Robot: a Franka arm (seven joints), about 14 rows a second.
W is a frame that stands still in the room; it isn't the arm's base.
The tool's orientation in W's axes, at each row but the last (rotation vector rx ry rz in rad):
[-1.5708 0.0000 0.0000]
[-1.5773 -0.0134 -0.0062]
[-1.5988 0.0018 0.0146]
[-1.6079 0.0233 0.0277]
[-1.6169 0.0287 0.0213]
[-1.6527 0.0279 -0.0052]
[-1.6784 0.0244 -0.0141]
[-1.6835 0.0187 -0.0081]
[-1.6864 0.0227 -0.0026]
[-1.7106 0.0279 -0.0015]
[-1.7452 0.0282 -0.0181]
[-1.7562 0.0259 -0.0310]
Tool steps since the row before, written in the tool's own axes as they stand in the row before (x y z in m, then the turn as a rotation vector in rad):
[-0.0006 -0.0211 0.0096 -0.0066 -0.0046 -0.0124]
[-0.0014 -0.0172 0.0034 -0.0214 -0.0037 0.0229]
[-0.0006 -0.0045 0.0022 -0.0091 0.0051 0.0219]
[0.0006 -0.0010 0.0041 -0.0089 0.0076 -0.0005]
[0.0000 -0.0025 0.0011 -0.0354 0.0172 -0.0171]
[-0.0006 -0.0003 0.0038 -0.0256 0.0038 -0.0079]
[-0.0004 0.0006 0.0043 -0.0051 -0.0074 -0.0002]
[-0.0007 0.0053 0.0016 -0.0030 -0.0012 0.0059]
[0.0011 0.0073 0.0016 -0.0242 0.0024 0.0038]
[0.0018 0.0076 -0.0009 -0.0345 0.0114 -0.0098]
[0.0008 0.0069 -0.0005 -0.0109 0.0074 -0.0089]
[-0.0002 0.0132 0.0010 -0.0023 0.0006 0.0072]
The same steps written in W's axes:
[-0.0006 0.0096 0.0211 -0.0066 -0.0124 0.0046]
[-0.0016 0.0035 0.0172 -0.0215 0.0228 0.0033]
[-0.0006 0.0023 0.0044 -0.0093 0.0217 -0.0056]
[0.0006 0.0041 0.0008 -0.0091 -0.0008 -0.0073]
[0.0001 0.0012 0.0024 -0.0360 -0.0177 -0.0153]
[-0.0005 0.0038 0.0000 -0.0258 -0.0076 -0.0028]
[-0.0003 0.0042 -0.0011 -0.0050 0.0007 0.0074]
[-0.0007 0.0010 -0.0054 -0.0029 0.0060 0.0005]
[0.0010 0.0007 -0.0074 -0.0242 0.0039 -0.0025]
[0.0016 -0.0020 -0.0074 -0.0349 -0.0106 -0.0094]
[0.0007 -0.0017 -0.0067 -0.0112 -0.0097 -0.0057]
[-0.0002 -0.0014 -0.0132 -0.0020 0.0070 -0.0019]

